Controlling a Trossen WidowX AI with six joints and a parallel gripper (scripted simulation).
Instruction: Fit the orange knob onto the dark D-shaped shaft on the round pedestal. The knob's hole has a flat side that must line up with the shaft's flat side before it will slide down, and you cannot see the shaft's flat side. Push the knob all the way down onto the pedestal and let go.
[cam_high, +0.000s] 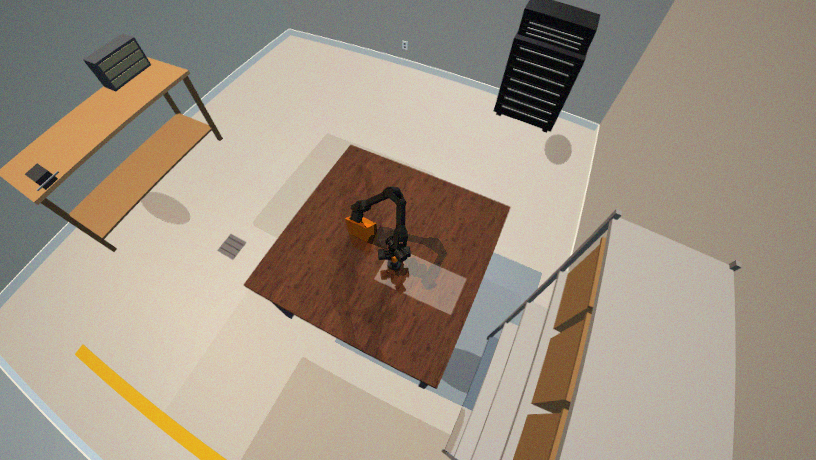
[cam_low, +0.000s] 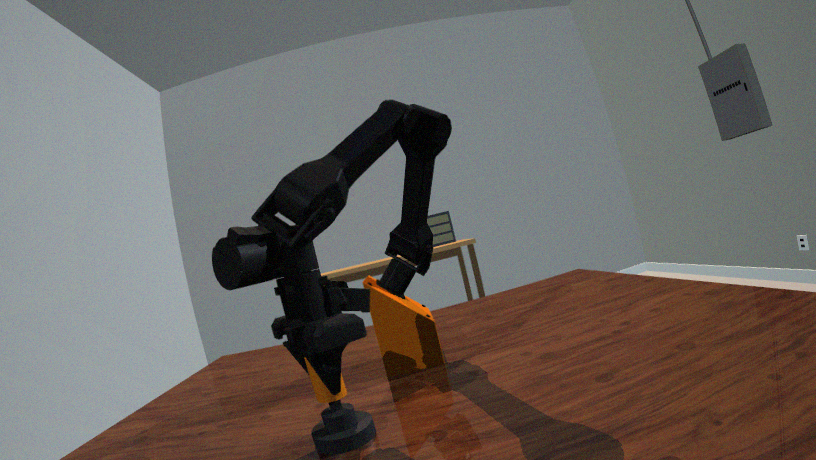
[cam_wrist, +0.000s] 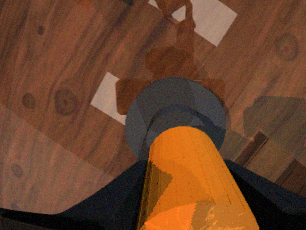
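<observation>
My gripper tip is 2 cm below the orange knob. The rest, counted from my gripper tip: dark pedestal (4 cm below).
</observation>
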